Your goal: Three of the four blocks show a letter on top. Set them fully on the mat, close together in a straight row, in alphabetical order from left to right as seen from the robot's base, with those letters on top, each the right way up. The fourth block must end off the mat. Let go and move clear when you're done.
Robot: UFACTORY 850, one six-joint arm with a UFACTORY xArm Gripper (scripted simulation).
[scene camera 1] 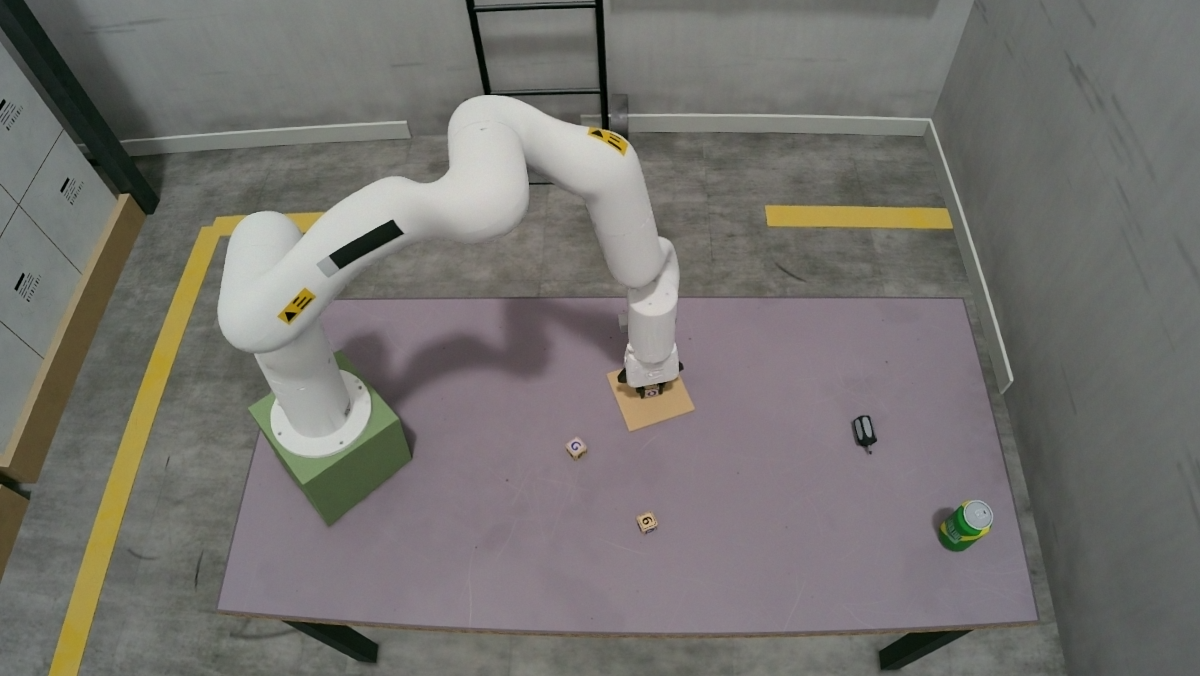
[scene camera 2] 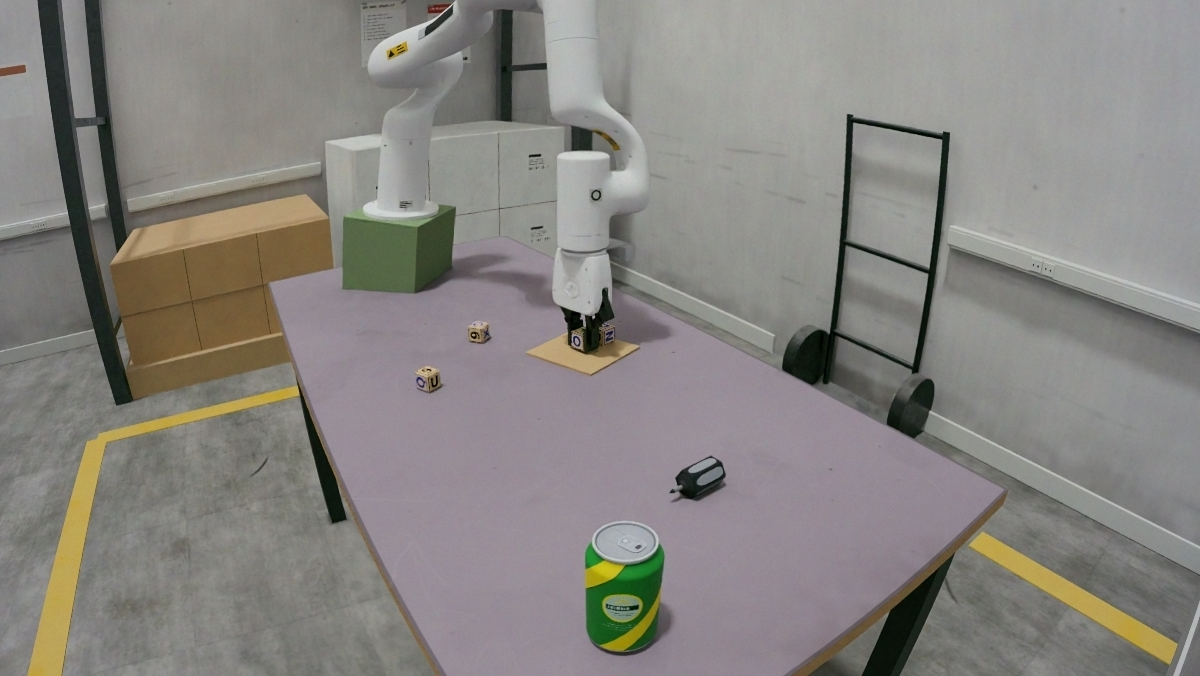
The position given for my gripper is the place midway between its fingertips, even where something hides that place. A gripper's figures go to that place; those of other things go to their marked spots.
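Scene:
My gripper [scene camera 2: 583, 346] is 1180 mm from the lens. I see a tan mat [scene camera 2: 557, 351], which is 1170 mm from the lens, while a black tool [scene camera 2: 697, 478] is 790 mm from the lens. As for the marked spots on the black tool and the tan mat, they are 460 mm apart.

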